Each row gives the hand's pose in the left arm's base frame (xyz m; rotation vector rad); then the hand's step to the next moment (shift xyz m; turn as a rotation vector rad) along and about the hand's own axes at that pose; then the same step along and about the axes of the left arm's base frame.
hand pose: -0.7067 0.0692 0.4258 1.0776 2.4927 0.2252
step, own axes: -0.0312 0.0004 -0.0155 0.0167 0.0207 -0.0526
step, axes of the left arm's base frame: 0.0127 -0.0221 0.0237 -0.0194 0.0272 0.0486
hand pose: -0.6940 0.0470 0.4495 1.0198 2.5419 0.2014
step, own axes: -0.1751 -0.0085 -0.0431 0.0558 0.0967 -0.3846
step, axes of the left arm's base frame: 0.0922 -0.1263 0.0903 -0.1328 0.1133 0.3604
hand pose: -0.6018 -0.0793 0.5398 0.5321 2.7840 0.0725
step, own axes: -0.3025 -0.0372 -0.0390 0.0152 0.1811 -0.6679
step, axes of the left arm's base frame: 0.2426 -0.1455 0.1199 -0.1536 0.1790 0.6507
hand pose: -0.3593 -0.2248 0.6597 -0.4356 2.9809 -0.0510
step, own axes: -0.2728 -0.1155 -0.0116 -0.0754 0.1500 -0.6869
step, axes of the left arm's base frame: 0.2903 -0.0321 0.0508 -0.0613 0.1755 0.6823
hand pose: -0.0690 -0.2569 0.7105 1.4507 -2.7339 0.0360
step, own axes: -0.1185 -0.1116 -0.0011 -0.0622 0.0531 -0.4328
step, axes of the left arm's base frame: 0.1588 0.0355 -0.0052 0.0039 0.0995 0.4291
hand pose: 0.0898 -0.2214 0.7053 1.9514 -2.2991 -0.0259
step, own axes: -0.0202 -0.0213 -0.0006 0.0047 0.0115 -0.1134
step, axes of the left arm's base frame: 0.0242 0.0164 -0.0031 0.0001 0.0050 0.1140
